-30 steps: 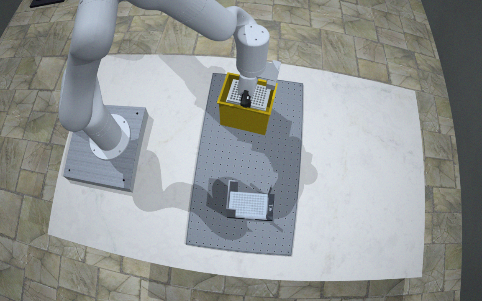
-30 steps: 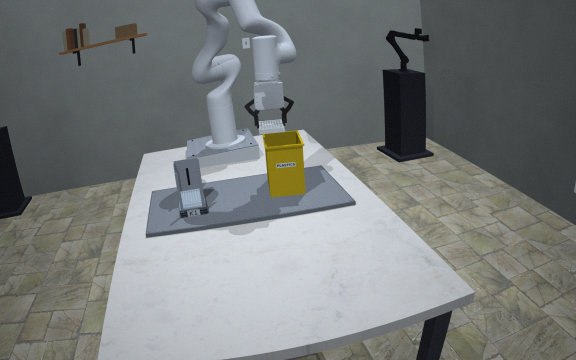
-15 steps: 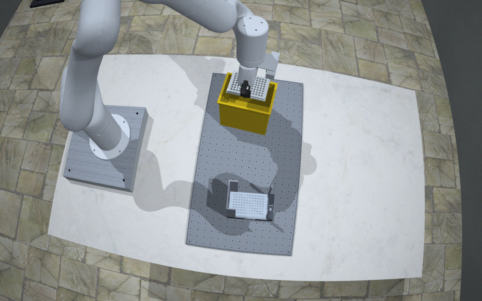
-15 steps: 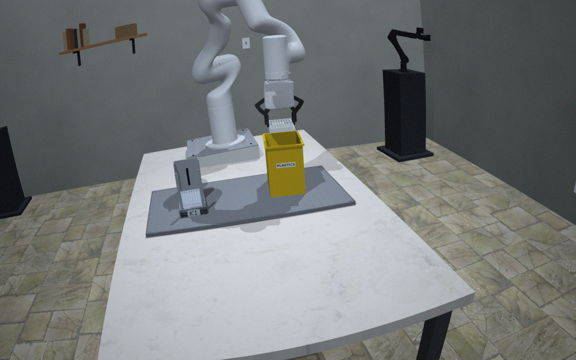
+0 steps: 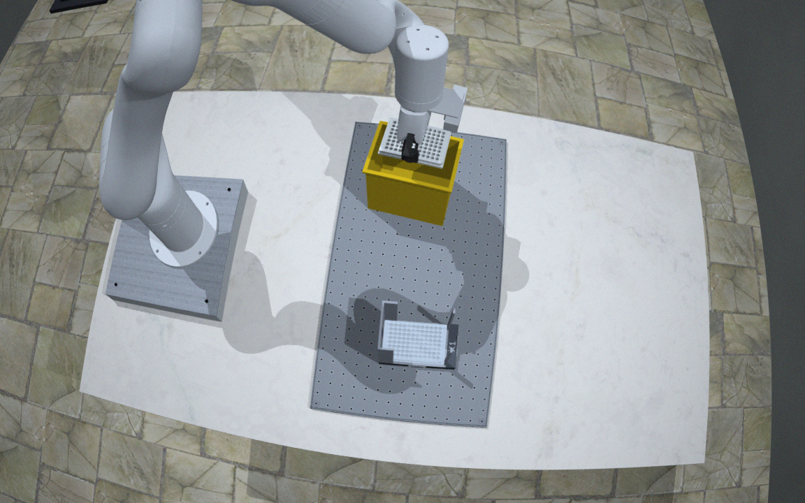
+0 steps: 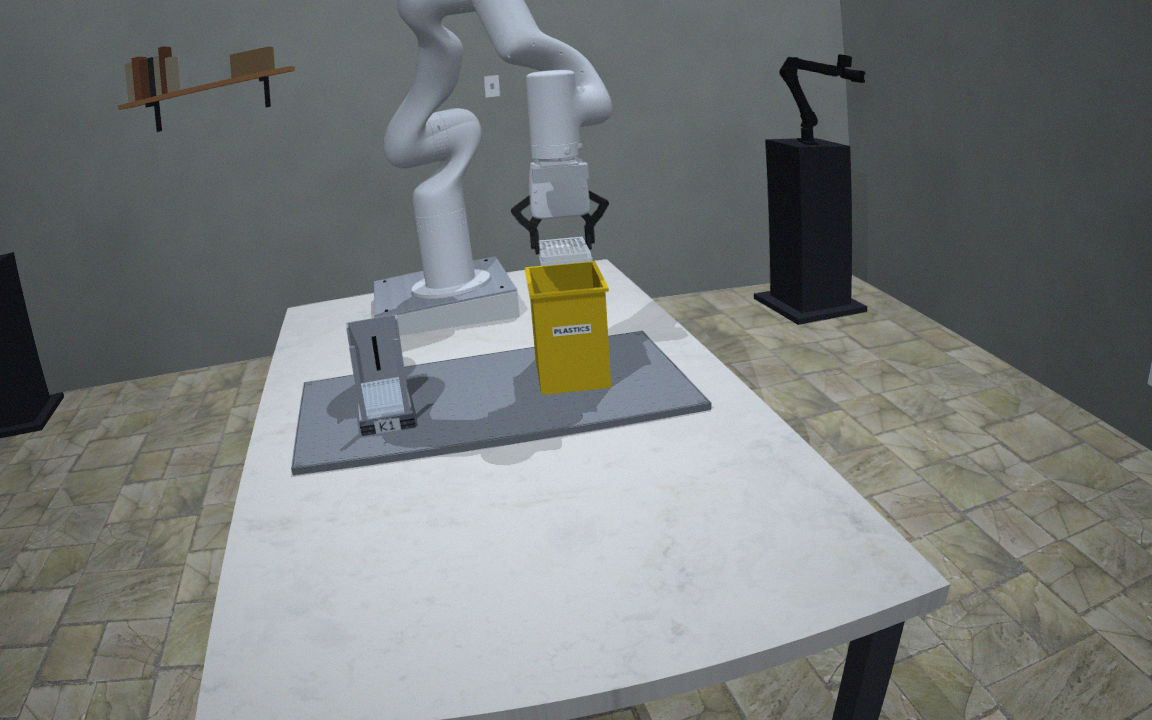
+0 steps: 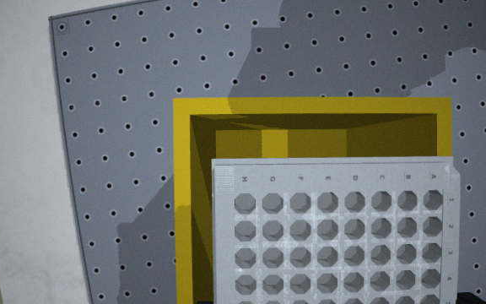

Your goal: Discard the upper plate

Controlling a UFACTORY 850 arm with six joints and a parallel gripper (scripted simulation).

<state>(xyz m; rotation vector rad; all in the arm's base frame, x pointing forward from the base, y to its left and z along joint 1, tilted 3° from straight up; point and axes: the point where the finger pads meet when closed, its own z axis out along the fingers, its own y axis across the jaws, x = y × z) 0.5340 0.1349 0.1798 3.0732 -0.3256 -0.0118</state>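
Now: the yellow plastics bin 15 cm below my hand. Also, from my hand: 96-well plate 1 cm below.
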